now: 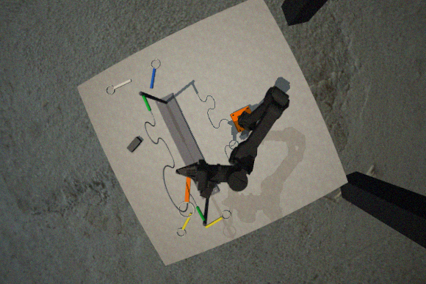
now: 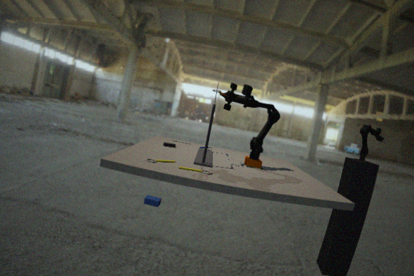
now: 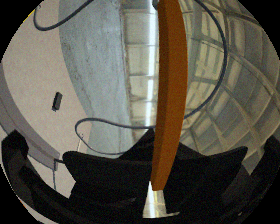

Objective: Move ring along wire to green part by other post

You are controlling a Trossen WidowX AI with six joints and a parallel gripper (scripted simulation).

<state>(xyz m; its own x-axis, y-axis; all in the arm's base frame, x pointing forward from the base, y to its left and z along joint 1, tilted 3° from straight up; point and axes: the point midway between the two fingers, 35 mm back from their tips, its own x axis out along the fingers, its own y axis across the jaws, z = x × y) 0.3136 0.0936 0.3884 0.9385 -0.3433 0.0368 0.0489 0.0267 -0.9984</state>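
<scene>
Right now my gripper tip is 10 mm past the orange-handled ring and 90 mm to the right of it. From my gripper tip the other things lie so: white-handled ring 350 mm ahead, 490 mm to the right, 450 mm below; blue-handled ring 100 mm ahead, 510 mm to the right, 450 mm below; dark block 330 mm ahead, 120 mm to the right, 450 mm below.
</scene>
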